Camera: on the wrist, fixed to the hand. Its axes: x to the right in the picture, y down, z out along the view.
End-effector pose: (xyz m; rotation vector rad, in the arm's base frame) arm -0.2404 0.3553 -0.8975 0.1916 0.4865 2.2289
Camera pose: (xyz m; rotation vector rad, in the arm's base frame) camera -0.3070 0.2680 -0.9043 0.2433 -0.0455 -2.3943
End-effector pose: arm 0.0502 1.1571 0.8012 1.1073 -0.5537 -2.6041
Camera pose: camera 0.1109 1.0687 0.8256 0.6627 -0.4289 -0.9802
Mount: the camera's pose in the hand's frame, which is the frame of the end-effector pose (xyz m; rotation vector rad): -0.0233 0.0950 -0.0503 -0.3957 0.5208 1.5376
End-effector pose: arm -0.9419 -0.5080 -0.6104 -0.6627 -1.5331 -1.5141
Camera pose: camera -0.8397 -0.5407 -0.5863 -1.1433 -0.0539 -0.6082
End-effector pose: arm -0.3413 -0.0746 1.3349 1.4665 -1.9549 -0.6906
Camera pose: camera -0.3623 -0.0305 1.4334 -0.2820 -1.7210 0.0603
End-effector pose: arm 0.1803 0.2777 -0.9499 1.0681 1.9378 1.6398
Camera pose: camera 0.1879 0.2296 -0.8513 -1.4359 -0.3743 -1.8864
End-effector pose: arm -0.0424 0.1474 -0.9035 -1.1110 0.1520 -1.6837
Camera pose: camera -0.0133 0.1052 -1.0008 -0.4362 1.3310 -0.4551
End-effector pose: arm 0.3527 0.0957 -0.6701 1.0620 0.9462 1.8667
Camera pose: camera 0.2912 0.0238 -0.6141 -0.8048 0.2031 -2.4944
